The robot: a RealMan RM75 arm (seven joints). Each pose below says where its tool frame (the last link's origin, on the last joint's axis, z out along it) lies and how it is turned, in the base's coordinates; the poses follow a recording.
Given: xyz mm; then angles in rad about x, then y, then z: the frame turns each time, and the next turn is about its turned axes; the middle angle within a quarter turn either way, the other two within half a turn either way.
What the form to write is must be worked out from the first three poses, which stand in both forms.
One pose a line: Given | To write
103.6 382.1 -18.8 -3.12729 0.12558 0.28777 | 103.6 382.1 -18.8; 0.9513 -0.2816 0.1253; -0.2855 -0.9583 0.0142; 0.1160 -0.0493 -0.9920
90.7 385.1 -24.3 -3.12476 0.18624 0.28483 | 90.7 385.1 -24.3; 0.9431 -0.2761 0.1852; -0.2839 -0.9587 0.0165; 0.1729 -0.0682 -0.9826
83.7 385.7 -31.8 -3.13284 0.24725 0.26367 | 83.7 385.7 -31.8; 0.9361 -0.2527 0.2447; -0.2627 -0.9648 0.0085; 0.2340 -0.0722 -0.9696
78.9 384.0 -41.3 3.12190 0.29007 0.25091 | 78.9 384.0 -41.3; 0.9282 -0.2379 0.2860; -0.2428 -0.9699 -0.0189; 0.2819 -0.0519 -0.9580
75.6 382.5 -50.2 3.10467 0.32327 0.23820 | 75.6 382.5 -50.2; 0.9214 -0.2237 0.3177; -0.2244 -0.9739 -0.0350; 0.3172 -0.0390 -0.9476
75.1 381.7 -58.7 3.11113 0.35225 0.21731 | 75.1 381.7 -58.7; 0.9165 -0.2024 0.3450; -0.2052 -0.9783 -0.0286; 0.3433 -0.0446 -0.9382
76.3 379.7 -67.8 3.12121 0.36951 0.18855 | 76.3 379.7 -67.8; 0.9160 -0.1748 0.3612; -0.1802 -0.9835 -0.0190; 0.3585 -0.0477 -0.9323
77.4 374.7 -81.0 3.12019 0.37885 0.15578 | 77.4 374.7 -81.0; 0.9178 -0.1441 0.3699; -0.1473 -0.9889 -0.0199; 0.3686 -0.0362 -0.9289
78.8 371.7 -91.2 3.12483 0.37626 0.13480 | 78.8 371.7 -91.2; 0.9216 -0.1250 0.3674; -0.1283 -0.9916 -0.0156; 0.3663 -0.0328 -0.9299
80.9 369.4 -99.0 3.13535 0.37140 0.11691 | 80.9 369.4 -99.0; 0.9255 -0.1087 0.3629; -0.1144 -0.9934 -0.0058; 0.3612 -0.0361 -0.9318
